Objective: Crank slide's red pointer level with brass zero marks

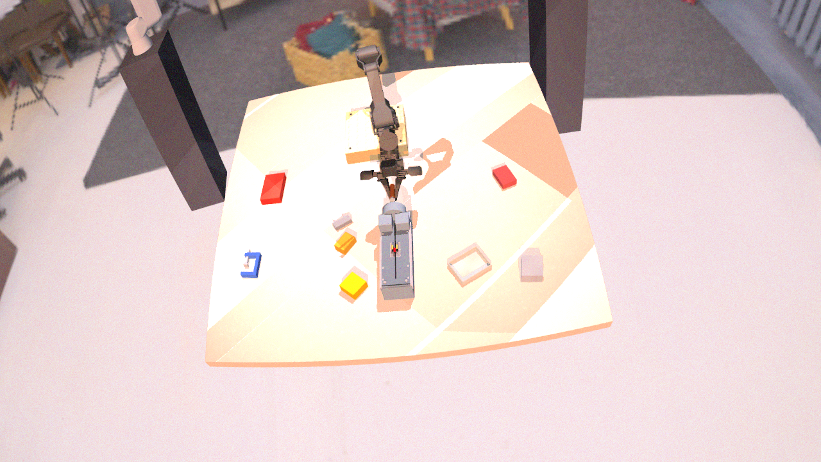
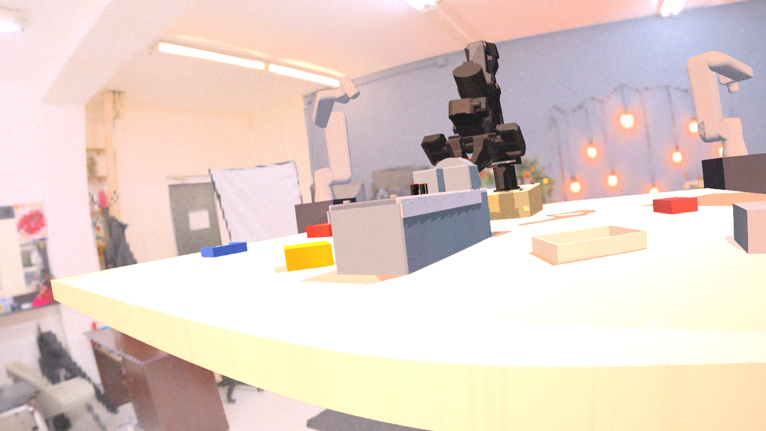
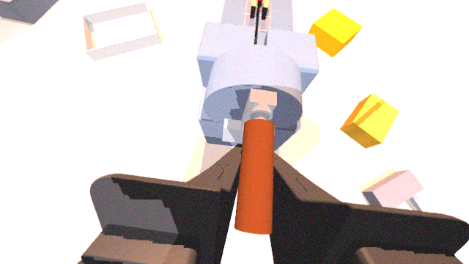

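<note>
Now: gripper tip 30 mm below the orange crank handle and 20 mm past it. Round my gripper tip: shallow white tray: 230 mm ahead, 180 mm to the left, 90 mm below; then red pointer: 170 mm ahead, 30 mm to the right, 10 mm below; then yellow cube: 220 mm ahead, 170 mm to the right, 80 mm below.
</note>
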